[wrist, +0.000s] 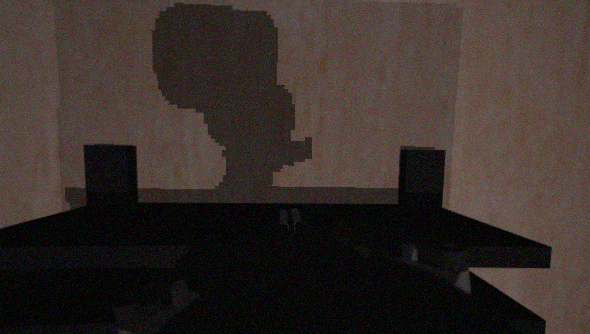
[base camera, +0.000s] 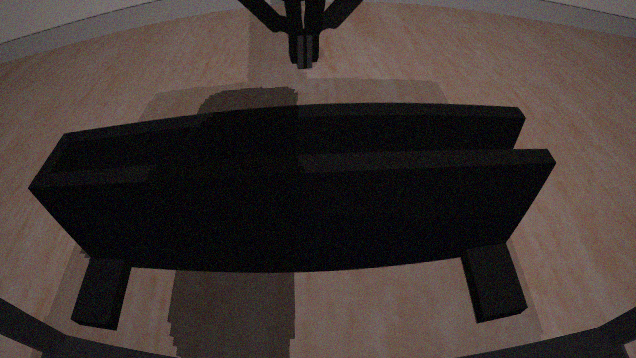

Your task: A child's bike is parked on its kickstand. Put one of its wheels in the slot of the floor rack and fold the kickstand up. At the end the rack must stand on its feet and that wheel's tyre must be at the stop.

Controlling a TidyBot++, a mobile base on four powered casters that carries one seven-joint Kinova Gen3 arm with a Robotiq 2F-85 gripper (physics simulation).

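Places are measured from the arm's base along level axes (x back, y right, z up), in centimetres.
Where they show: gripper, between the fingertips: (wrist: 290, 221) (base camera: 303, 65).
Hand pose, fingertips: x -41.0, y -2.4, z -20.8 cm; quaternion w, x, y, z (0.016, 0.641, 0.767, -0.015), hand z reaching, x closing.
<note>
After its pixels a point has its place.
The black floor rack (base camera: 300, 215) @(x -28.9, y -2.7, z -28.8 cm) (wrist: 520, 256) @(x -37.8, y 18.9, z -23.6 cm) stands upright in the middle of the base camera view. Its slot runs left to right between two long panels, and the right end is open. Two block feet show in each view, the left one (base camera: 101, 295) @(x -22.5, y -27.9, z -37.6 cm) (wrist: 111, 172) @(x -41.8, y -28.8, z -37.6 cm) and the right one (base camera: 495, 285) @(x -24.3, y 18.8, z -37.6 cm) (wrist: 422, 175) @(x -43.7, y 18.1, z -37.6 cm). My gripper (base camera: 305, 66) @(x -41.0, y -2.4, z -20.8 cm) (wrist: 290, 221) @(x -41.0, y -2.4, z -20.8 cm) is shut and empty. In the base camera view it appears beyond the far panel, above that panel's top edge, apart from the rack. The bike, its wheels and its kickstand do not show in either view.
A pale wall with a grey skirting (base camera: 95, 27) @(x -122.8, y -89.4, z -35.5 cm) runs behind the rack at the top of the base camera view. Dark bars (base camera: 30, 325) (base camera: 560, 342) cross the lower corners of that view. Shadows fall on the wood-look floor (base camera: 590, 225) @(x -32.3, y 40.7, z -39.6 cm) (wrist: 525, 100) @(x -56.5, y 34.7, z -39.6 cm). The light is dim.
</note>
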